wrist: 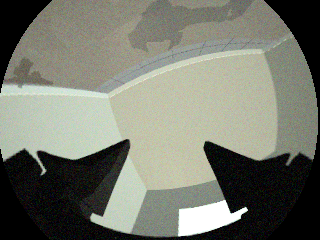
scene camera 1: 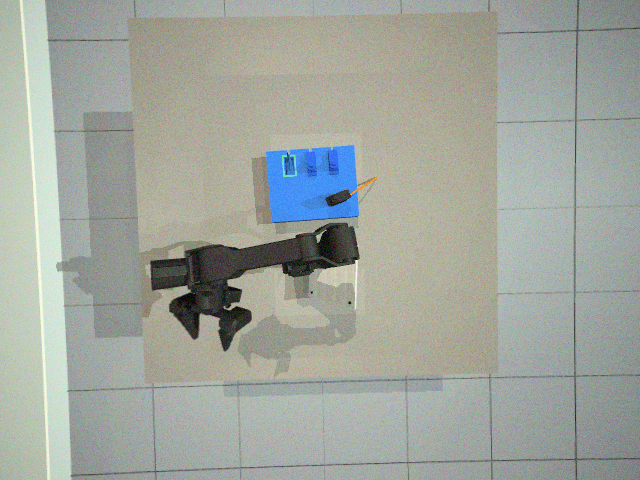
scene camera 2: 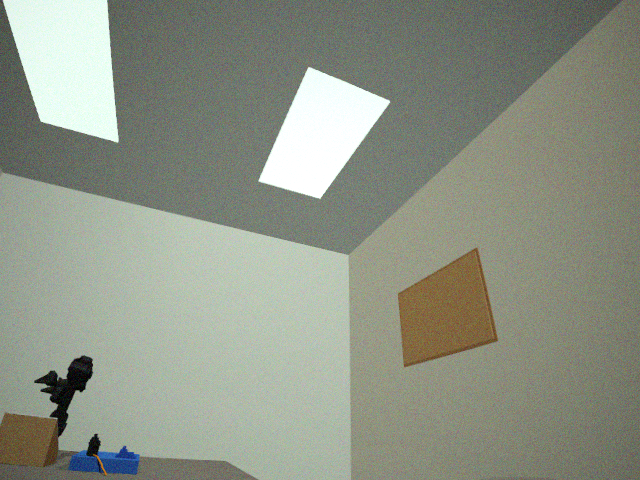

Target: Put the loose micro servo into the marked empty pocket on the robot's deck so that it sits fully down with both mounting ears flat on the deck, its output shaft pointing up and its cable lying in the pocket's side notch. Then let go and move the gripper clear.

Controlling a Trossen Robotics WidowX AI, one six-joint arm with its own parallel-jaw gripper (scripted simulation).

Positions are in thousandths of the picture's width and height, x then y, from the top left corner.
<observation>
The gripper (scene camera 1: 329, 718) is open, holding nothing. Further things: a blue robot deck (scene camera 1: 465, 414).
The gripper is seen too in the wrist view (wrist: 527, 602).
</observation>
